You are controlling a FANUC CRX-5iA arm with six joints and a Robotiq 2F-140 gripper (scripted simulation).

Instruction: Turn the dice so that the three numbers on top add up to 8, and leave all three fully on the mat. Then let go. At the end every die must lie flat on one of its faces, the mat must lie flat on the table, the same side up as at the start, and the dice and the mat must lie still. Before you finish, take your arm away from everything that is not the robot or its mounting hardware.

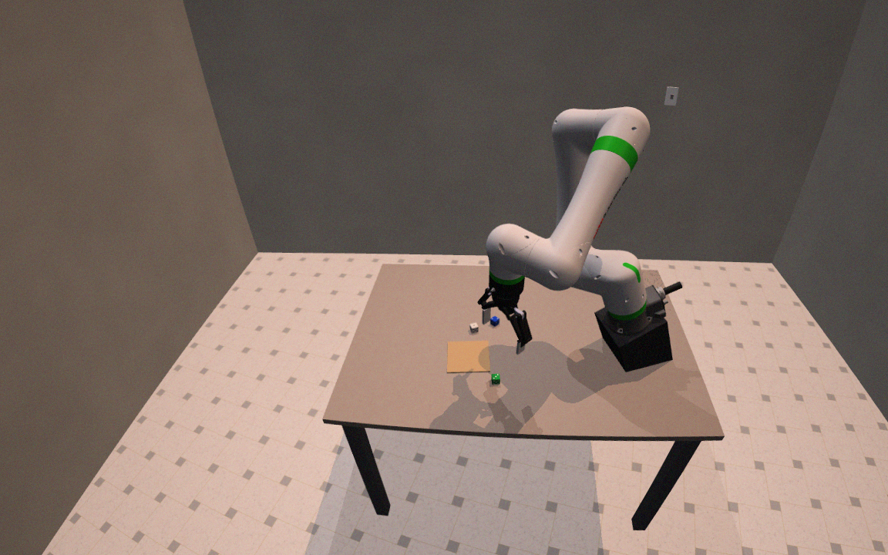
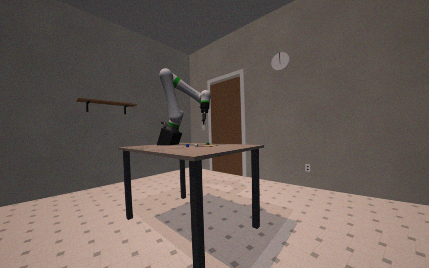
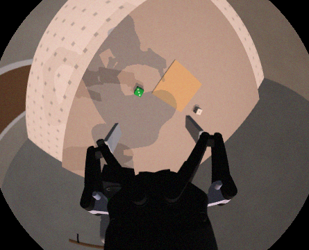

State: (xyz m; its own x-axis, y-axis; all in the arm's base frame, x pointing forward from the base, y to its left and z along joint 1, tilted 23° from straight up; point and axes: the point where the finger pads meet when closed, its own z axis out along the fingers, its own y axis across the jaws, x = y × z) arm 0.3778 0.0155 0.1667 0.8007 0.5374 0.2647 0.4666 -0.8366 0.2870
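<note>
My gripper is now 6 cm short of the white die, 21 cm to the left of it and 16 cm above it. From my hand the other things lie so: mat 10 cm ahead, 8 cm to the right, 17 cm below; then green die 2 cm ahead, 4 cm to the left, 16 cm below; then blue die 1 cm behind, 23 cm to the right, 16 cm below.
</note>
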